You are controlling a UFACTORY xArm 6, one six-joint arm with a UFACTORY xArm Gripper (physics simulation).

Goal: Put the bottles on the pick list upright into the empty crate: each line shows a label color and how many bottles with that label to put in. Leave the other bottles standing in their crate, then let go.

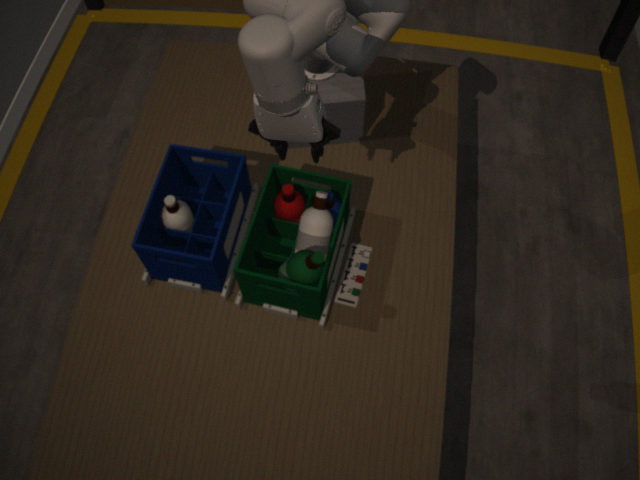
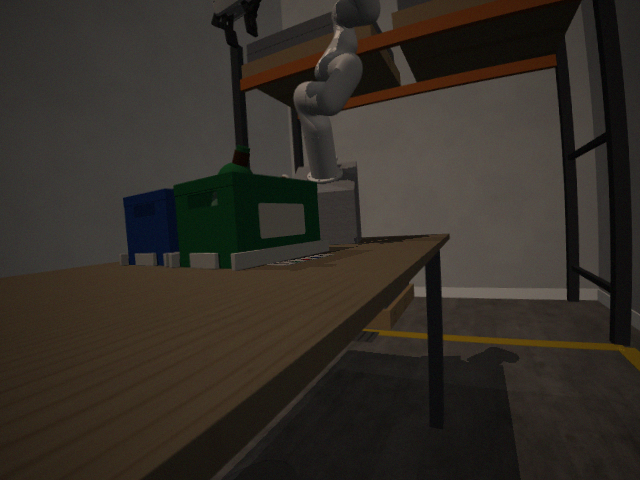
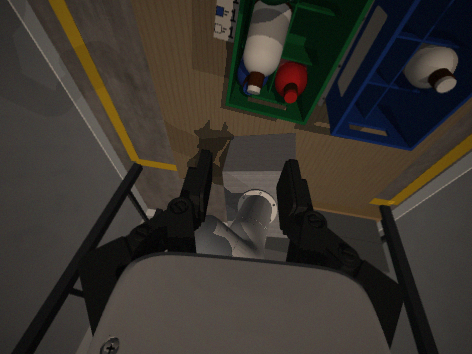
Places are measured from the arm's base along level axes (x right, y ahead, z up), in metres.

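Pixels of known places: gripper, between the fingertips: (image 1: 301, 154) (image 2: 242, 40) (image 3: 246, 169); arm's base, origin of its link: (image 2: 325, 175) (image 3: 257, 207).
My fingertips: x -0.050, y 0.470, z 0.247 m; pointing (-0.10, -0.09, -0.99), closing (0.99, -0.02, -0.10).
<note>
Ahead of a thing's pixels: the offset from my fingertips to its middle. "spot": to the spot under its first point.
My gripper (image 1: 299, 156) (image 2: 243, 39) (image 3: 246, 169) is open and empty, high behind the crates near the arm's base. The green crate (image 1: 258, 289) (image 2: 206, 232) (image 3: 300, 118) holds a red bottle {dx +0.062, dy -0.126, dz -0.398 m} (image 1: 289, 206) (image 3: 291, 77), a blue bottle {dx -0.027, dy -0.121, dz -0.398 m} (image 1: 336, 205) (image 3: 243, 75) mostly hidden, a white bottle {dx -0.011, dy -0.058, dz -0.352 m} (image 1: 315, 224) (image 3: 265, 52) tilted with its neck over the blue one, and a leaning green bottle {dx -0.005, dy +0.059, dz -0.325 m} (image 1: 302, 268) (image 2: 235, 168). The blue crate {dx +0.273, dy -0.062, dz -0.396 m} (image 1: 175, 263) (image 2: 149, 232) (image 3: 395, 140) holds another white bottle {dx +0.322, dy -0.060, dz -0.398 m} (image 1: 178, 217) (image 3: 430, 62). The pick list {dx -0.106, dy -0.014, dz -0.483 m} (image 1: 347, 286) (image 3: 225, 20) shows green, red, blue and white squares.
White rails {spot: dx +0.045, dy +0.112, dz -0.455 m} (image 1: 280, 310) (image 2: 204, 259) edge the crates' bases. The grey base block (image 1: 343, 121) (image 2: 336, 217) (image 3: 260, 152) stands behind the green crate. Orange shelf rack (image 2: 465, 31) is behind the arm. The table edge (image 2: 330, 341) runs along the right.
</note>
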